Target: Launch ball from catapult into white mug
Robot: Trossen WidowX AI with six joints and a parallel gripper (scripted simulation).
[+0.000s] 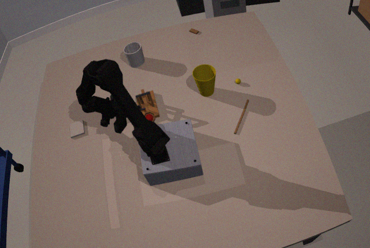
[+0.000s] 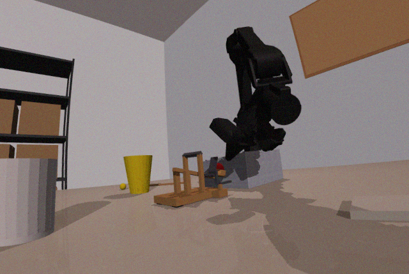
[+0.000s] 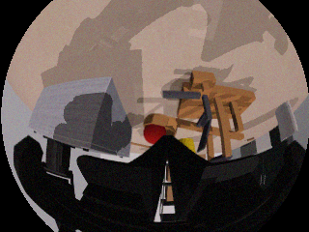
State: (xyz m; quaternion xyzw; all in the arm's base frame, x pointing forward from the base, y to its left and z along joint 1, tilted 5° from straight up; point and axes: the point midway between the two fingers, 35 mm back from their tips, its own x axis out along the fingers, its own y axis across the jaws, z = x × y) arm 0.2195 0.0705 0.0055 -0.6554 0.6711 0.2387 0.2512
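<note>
The red ball lies 2 cm behind my gripper tip, 5 cm to the right of it and 2 cm below it. From my gripper tip the other things lie so: yellow cup 7 cm ahead, 31 cm to the right, 5 cm below; white tile 10 cm ahead, 30 cm to the left, 8 cm below; wooden catapult 5 cm ahead, 3 cm to the right, 3 cm below.
</note>
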